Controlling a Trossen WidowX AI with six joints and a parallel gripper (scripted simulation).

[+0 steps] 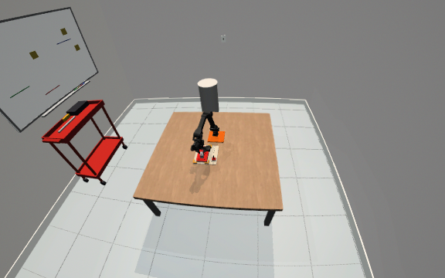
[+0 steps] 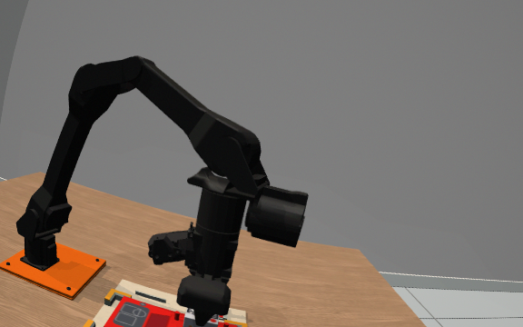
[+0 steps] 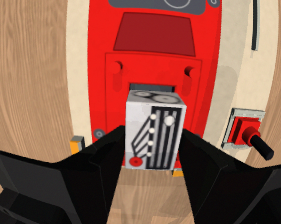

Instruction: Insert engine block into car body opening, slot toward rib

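Now: the engine block 1 cm below my gripper tip.
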